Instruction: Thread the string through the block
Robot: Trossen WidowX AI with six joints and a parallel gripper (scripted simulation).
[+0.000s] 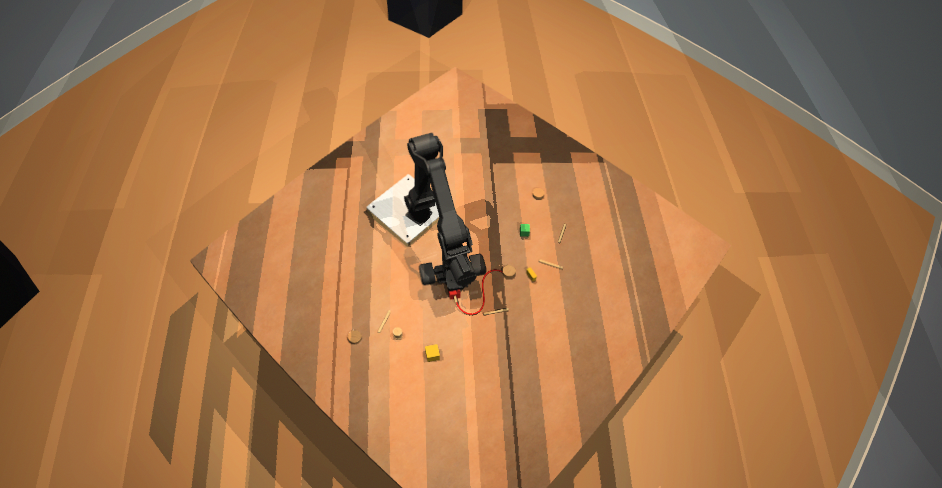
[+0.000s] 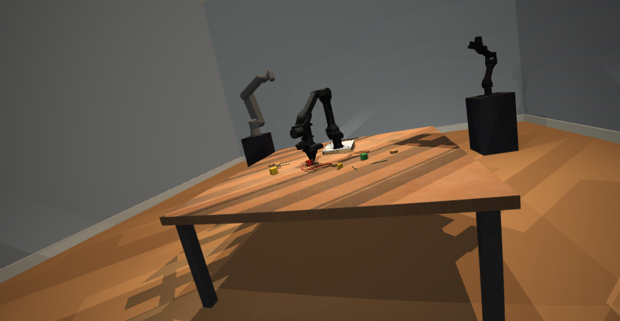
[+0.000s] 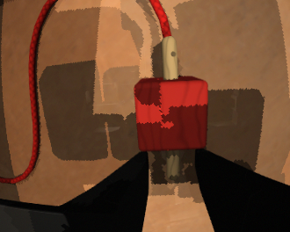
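My gripper tip is 20 mm short of the red block and 20 mm to the left of it. The rest, counted from my gripper tip: thin wooden stick: 30 mm ahead, 30 mm to the right, 10 mm below; green cube: 60 mm ahead, 300 mm to the left, 10 mm below; round wooden button: 110 mm ahead, 140 mm to the left, 10 mm below.
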